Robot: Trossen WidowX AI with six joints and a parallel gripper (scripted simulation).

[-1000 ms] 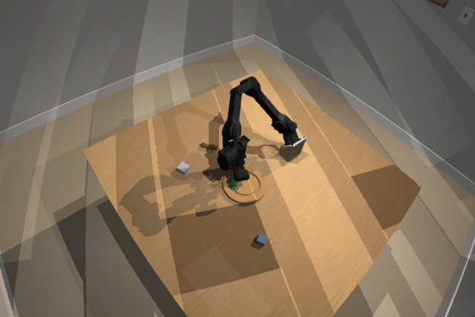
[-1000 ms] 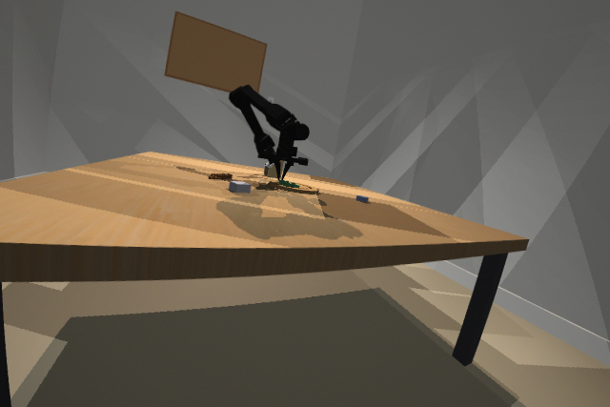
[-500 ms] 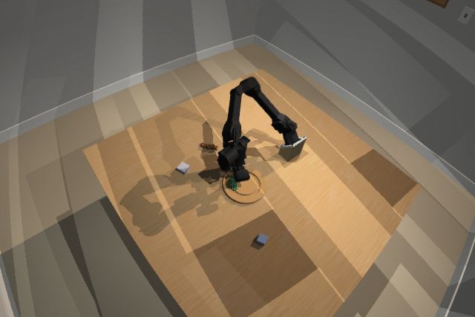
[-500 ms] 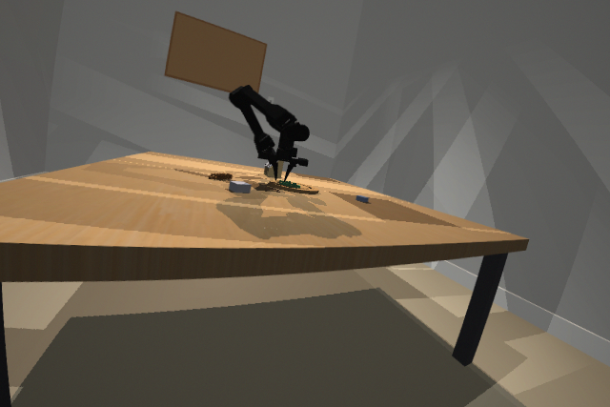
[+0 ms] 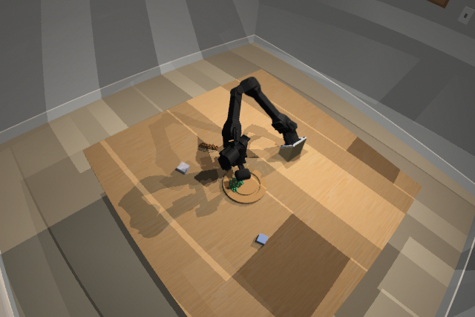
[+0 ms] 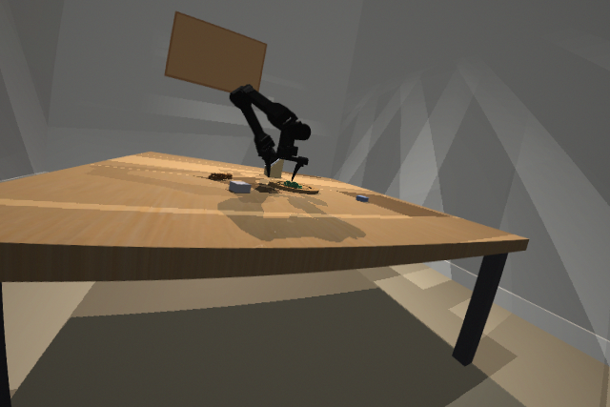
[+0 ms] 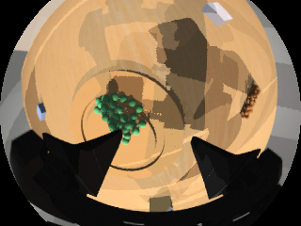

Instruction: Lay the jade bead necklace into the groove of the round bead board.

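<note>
Now: gripper tip 60 mm to the right of the round wooden bead board, 20 mm above it and 10 mm past it. From my gripper tip the other things lie so: blue block 320 mm to the left, 80 mm ahead, 20 mm below; then pale grey block 190 mm ahead, 150 mm to the right, 20 mm below.
</note>
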